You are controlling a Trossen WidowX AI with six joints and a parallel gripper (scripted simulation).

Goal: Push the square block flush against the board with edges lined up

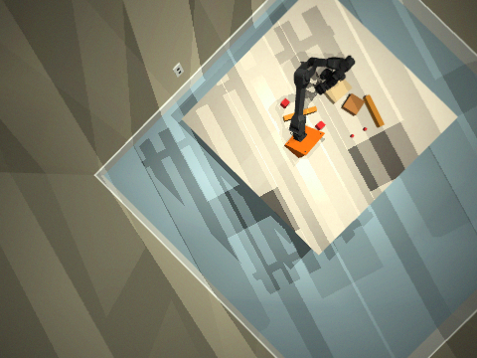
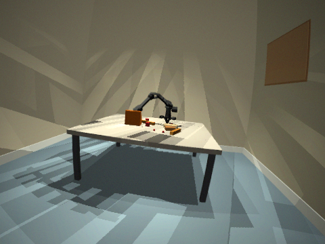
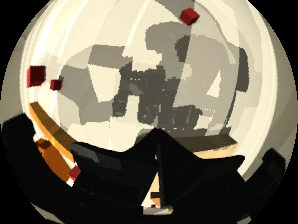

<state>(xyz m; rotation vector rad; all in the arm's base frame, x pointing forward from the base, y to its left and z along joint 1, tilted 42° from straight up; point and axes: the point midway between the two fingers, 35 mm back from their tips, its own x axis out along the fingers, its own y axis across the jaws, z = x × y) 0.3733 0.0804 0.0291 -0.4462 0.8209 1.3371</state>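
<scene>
My gripper tip is 40 mm short of the pale tan slab, 70 mm to the left of it and 10 mm below it. The rest, counted from my gripper tip: orange square block (30 mm ahead, 210 mm to the right, 10 mm above).
</scene>
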